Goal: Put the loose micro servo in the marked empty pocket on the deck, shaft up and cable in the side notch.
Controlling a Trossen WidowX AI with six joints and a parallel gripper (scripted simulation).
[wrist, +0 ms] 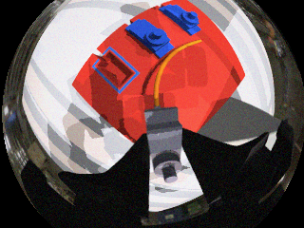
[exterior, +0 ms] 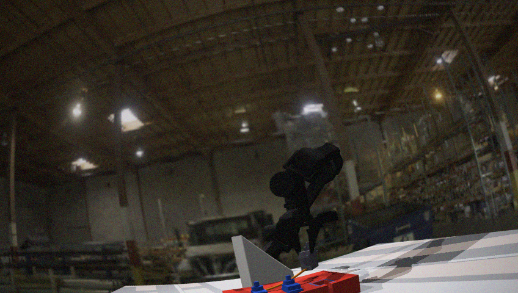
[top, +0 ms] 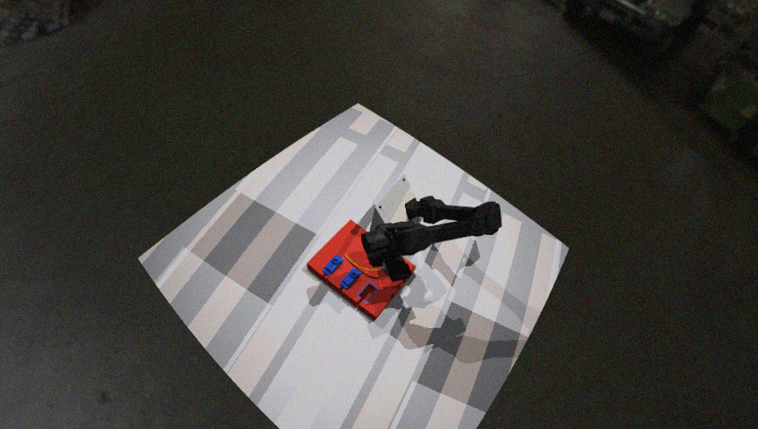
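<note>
My gripper tip is now 80 mm to the left of the red deck and 100 mm above it.
</note>
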